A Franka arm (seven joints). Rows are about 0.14 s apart.
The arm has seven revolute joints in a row. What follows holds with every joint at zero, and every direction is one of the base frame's.
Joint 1 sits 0.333 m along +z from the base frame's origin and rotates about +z.
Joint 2 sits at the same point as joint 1 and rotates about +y.
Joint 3 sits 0.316 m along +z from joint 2 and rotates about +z.
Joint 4 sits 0.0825 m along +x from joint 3 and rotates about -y.
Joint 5 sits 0.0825 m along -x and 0.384 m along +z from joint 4 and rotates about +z.
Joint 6 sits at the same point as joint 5 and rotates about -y.
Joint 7 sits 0.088 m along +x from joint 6 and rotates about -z.
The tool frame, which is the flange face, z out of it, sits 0.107 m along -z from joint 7; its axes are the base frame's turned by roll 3.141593, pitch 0 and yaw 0 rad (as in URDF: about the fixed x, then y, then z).
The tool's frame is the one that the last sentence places.
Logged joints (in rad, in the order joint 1, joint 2, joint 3, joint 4, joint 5, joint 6, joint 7), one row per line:
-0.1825, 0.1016, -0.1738, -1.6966, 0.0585, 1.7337, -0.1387
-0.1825, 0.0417, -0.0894, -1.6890, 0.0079, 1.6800, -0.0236
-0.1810, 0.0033, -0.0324, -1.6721, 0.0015, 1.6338, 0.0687
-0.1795, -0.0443, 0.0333, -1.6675, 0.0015, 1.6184, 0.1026
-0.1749, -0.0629, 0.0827, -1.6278, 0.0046, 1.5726, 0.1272
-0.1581, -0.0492, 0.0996, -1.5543, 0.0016, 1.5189, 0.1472
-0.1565, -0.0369, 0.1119, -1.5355, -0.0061, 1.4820, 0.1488
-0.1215, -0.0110, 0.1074, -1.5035, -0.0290, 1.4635, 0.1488
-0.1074, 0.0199, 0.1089, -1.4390, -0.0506, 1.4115, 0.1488
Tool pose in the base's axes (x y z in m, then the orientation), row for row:
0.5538, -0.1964, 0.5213, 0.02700, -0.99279, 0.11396, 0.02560
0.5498, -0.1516, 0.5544, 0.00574, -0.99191, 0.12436, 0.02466
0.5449, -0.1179, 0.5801, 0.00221, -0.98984, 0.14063, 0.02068
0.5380, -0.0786, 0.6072, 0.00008, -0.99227, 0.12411, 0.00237
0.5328, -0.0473, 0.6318, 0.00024, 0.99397, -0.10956, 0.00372
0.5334, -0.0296, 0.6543, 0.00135, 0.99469, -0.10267, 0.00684
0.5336, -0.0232, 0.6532, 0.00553, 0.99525, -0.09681, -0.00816
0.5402, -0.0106, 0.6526, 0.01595, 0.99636, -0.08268, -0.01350
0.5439, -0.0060, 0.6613, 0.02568, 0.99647, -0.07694, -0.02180
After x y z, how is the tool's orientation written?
As a quaternion, w x y z.
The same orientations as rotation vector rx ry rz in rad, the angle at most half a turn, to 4 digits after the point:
-3.0664, 0.3520, 0.0791
-3.1049, 0.3893, 0.0772
-3.1053, 0.4412, 0.0649
-3.1171, 0.3899, 0.0074
3.1222, -0.3441, 0.0117
3.1222, -0.3223, 0.0215
3.1157, -0.3031, -0.0255
3.0988, -0.2571, -0.0420
3.0803, -0.2378, -0.0674

